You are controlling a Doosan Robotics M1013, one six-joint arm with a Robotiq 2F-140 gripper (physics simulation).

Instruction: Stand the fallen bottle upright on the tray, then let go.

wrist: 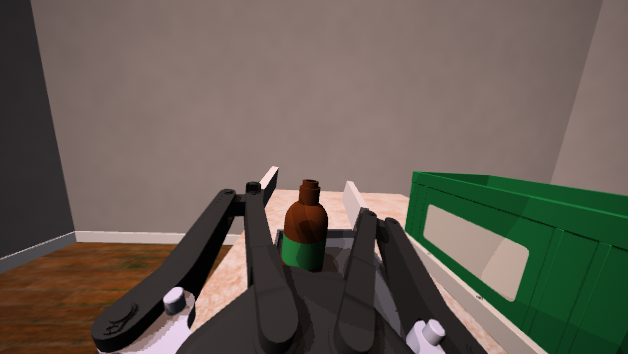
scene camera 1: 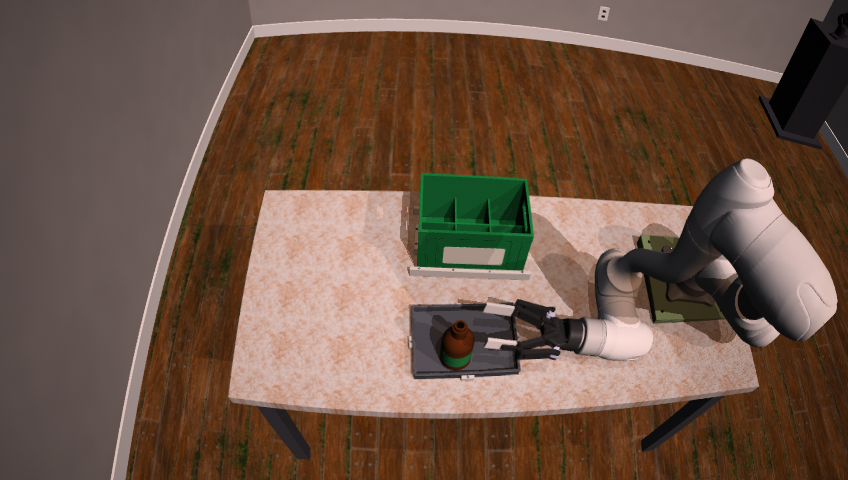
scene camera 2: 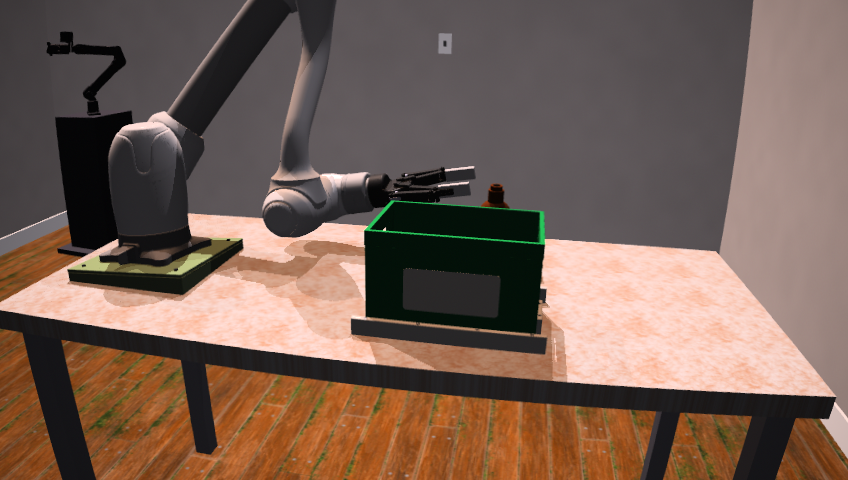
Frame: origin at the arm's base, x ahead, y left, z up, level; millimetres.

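Where they show: gripper, between the fingertips: (wrist: 311, 183) (scene camera 1: 485, 324) (scene camera 2: 472, 180); arm's base, origin of its link: (scene camera 2: 156, 252).
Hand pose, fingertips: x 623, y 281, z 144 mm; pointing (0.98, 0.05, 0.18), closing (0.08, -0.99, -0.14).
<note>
Each offset is from my fingertips to the top centre of the thing. "*": to the spot under its first point.
The brown bottle {dx +52, dy +7, dz -6 mm} (scene camera 1: 458, 342) (wrist: 306, 225) with a green label stands upright on the dark grey tray {* dx +119, dy +39, dz -163 mm} (scene camera 1: 425, 365), left of the tray's middle in scene camera 1. In scene camera 2 its neck {dx +53, dy +5, dz -16 mm} (scene camera 2: 495, 195) shows above the green crate, and its lower part and the tray are hidden. My gripper (scene camera 1: 499, 326) (scene camera 2: 471, 180) (wrist: 311, 183) is open and empty. Its white fingertips are over the tray's right part in scene camera 1, apart from the bottle and pointing level toward it. In the wrist view the bottle stands beyond the fingertips.
A green crate {dx +42, dy -327, dz +7 mm} (scene camera 1: 474, 252) (scene camera 2: 383, 279) (wrist: 545, 250) with dividers stands behind the tray in scene camera 1, with a pale rail (scene camera 1: 470, 273) (scene camera 2: 446, 337) along its base. My arm's green base plate (scene camera 1: 660, 309) (scene camera 2: 124, 279) is on the table's right side in scene camera 1.
</note>
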